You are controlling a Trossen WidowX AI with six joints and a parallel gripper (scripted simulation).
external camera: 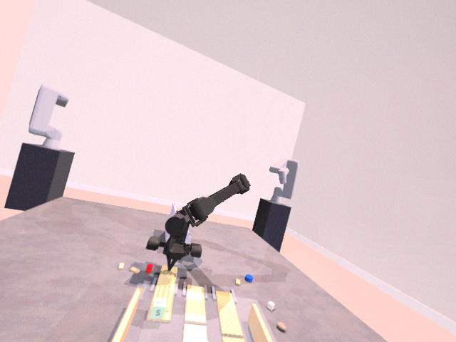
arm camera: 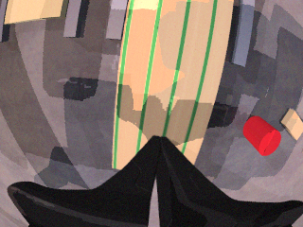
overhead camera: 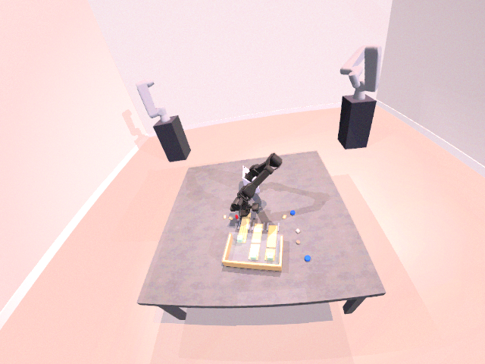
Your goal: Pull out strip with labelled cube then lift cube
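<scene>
My gripper tip is now 1 cm short of the red piece, 7 cm to the left of it and 1 cm below it.
</scene>
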